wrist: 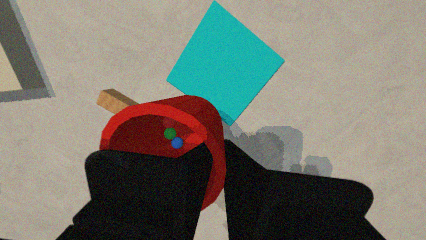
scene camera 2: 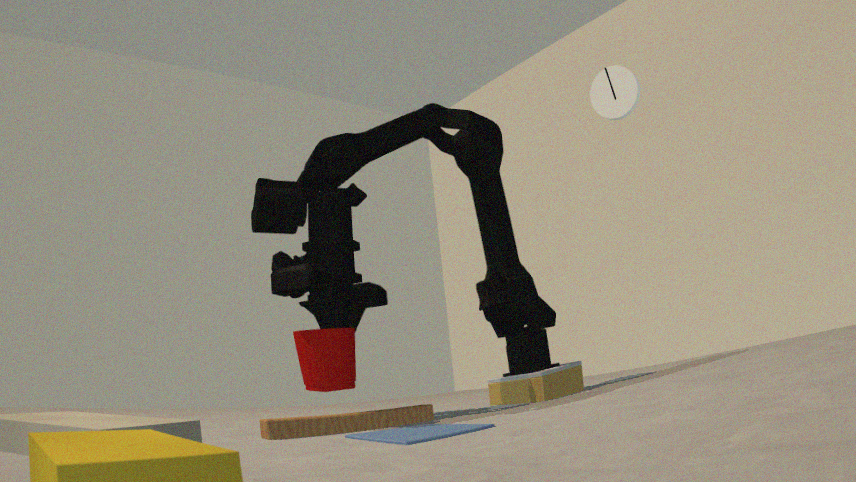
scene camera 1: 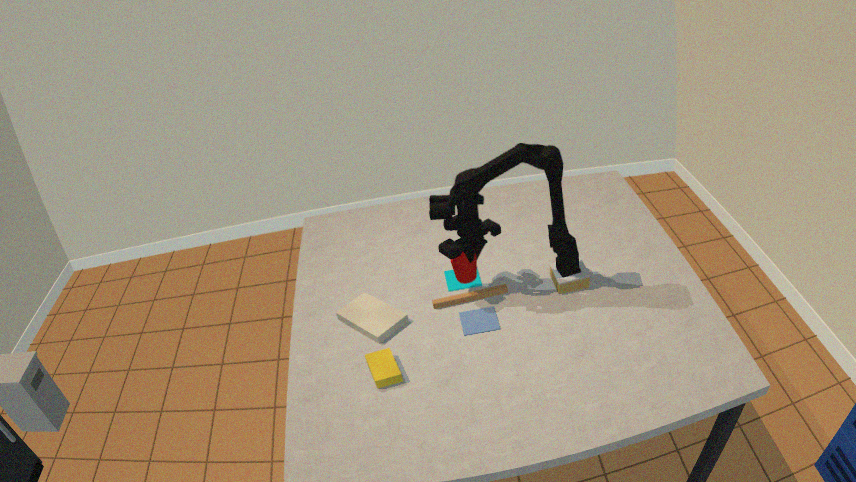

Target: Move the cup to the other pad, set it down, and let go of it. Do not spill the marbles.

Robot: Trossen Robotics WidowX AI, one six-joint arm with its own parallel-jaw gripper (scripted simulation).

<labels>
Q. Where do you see a wooden bar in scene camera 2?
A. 280,428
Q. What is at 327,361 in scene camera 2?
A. A red cup.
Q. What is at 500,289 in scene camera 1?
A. A wooden bar.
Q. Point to a red cup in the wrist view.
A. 139,128
</labels>
